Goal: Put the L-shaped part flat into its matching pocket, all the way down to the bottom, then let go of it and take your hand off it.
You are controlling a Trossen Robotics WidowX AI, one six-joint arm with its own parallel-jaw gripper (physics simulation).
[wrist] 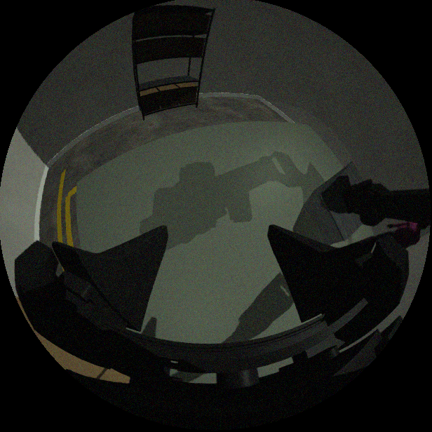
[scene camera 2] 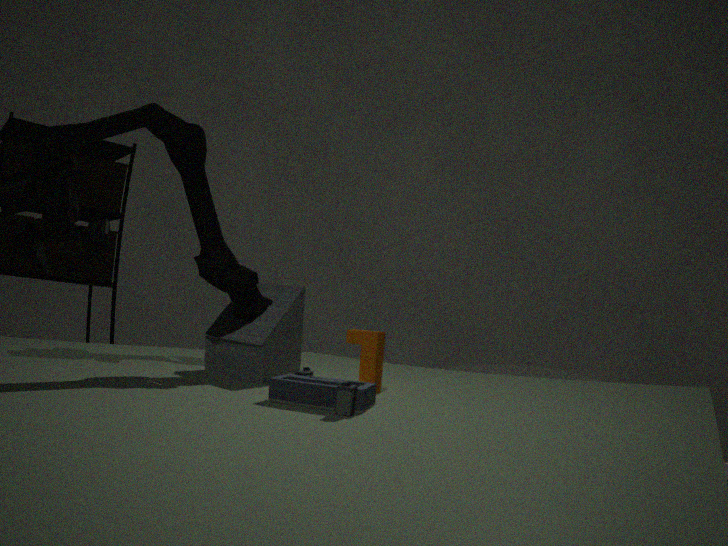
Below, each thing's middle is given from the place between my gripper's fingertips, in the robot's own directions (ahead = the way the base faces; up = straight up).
Labels:
Right now my hand is 37 cm short of the grey-blue block (scene camera 2: 307, 391), 32 cm to the right of it and 14 cm above it. Also, from my hand: orange L-shaped part (scene camera 2: 372, 343) 30 cm ahead, 48 cm to the left, 10 cm below.

